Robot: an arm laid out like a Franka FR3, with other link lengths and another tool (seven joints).
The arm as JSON. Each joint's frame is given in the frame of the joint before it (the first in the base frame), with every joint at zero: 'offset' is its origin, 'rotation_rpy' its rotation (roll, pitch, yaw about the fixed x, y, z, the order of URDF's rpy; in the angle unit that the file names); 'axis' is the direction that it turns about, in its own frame. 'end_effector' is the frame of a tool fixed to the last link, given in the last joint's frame.
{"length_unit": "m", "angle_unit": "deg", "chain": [
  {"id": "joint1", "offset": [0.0, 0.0, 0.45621], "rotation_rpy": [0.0, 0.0, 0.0], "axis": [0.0, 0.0, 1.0]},
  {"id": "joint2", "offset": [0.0, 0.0, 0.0], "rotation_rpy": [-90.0, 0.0, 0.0], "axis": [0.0, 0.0, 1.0]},
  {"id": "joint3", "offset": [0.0, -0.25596, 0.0], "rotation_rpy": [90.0, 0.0, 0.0], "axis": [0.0, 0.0, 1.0]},
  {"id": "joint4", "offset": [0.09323, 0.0, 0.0], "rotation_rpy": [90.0, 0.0, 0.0], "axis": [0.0, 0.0, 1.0]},
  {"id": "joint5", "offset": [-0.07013, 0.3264, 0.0], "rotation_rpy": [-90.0, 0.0, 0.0], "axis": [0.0, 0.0, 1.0]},
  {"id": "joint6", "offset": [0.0, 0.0, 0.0], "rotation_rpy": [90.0, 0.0, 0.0], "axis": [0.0, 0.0, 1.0]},
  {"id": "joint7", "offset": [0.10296, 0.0, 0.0], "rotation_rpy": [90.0, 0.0, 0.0], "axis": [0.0, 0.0, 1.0]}
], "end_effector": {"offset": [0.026, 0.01, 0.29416], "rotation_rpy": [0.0, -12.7, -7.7]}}
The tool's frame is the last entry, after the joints.
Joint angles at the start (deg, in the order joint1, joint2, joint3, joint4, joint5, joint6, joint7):
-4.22 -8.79 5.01 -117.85 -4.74 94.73 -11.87
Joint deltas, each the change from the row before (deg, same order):
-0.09 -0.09 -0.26 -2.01 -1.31 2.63 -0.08
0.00 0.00 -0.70 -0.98 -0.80 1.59 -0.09
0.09 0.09 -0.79 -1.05 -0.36 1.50 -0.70
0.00 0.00 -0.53 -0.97 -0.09 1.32 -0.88
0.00 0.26 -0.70 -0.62 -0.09 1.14 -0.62
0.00 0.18 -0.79 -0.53 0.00 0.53 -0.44
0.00 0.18 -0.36 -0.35 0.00 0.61 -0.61
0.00 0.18 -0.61 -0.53 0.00 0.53 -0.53
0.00 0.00 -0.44 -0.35 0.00 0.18 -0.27
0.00 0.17 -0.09 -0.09 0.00 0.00 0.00
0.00 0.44 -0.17 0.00 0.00 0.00 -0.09
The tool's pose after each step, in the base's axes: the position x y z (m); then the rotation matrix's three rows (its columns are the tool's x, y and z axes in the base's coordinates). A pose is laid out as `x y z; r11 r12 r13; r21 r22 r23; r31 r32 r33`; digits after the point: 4 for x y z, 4 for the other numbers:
0.4409 -0.0317 0.3576; 0.8266 0.3685 -0.4254; 0.3152 -0.9293 -0.1925; -0.4662 0.0250 -0.8843
0.4431 -0.0401 0.3530; 0.8321 0.3659 -0.4167; 0.3088 -0.9299 -0.1999; -0.4606 0.0377 -0.8868
0.4440 -0.0460 0.3469; 0.8326 0.3706 -0.4116; 0.3132 -0.9280 -0.2019; -0.4567 0.0391 -0.8887
0.4444 -0.0494 0.3416; 0.8316 0.3788 -0.4061; 0.3228 -0.9247 -0.2017; -0.4520 0.0367 -0.8913
0.4454 -0.0543 0.3366; 0.8325 0.3801 -0.4030; 0.3257 -0.9243 -0.1989; -0.4481 0.0343 -0.8933
0.4437 -0.0596 0.3321; 0.8324 0.3754 -0.4076; 0.3234 -0.9264 -0.1929; -0.4500 0.0288 -0.8926
0.4439 -0.0617 0.3289; 0.8307 0.3804 -0.4064; 0.3295 -0.9245 -0.1917; -0.4486 0.0254 -0.8934
0.4421 -0.0656 0.3244; 0.8291 0.3800 -0.4102; 0.3310 -0.9248 -0.1877; -0.4506 0.0199 -0.8925
0.4402 -0.0685 0.3222; 0.8284 0.3776 -0.4137; 0.3299 -0.9258 -0.1844; -0.4526 0.0163 -0.8915
0.4390 -0.0691 0.3203; 0.8269 0.3762 -0.4180; 0.3289 -0.9264 -0.1833; -0.4562 0.0140 -0.8898
0.4378 -0.0702 0.3168; 0.8238 0.3750 -0.4252; 0.3283 -0.9270 -0.1815; -0.4622 0.0099 -0.8867

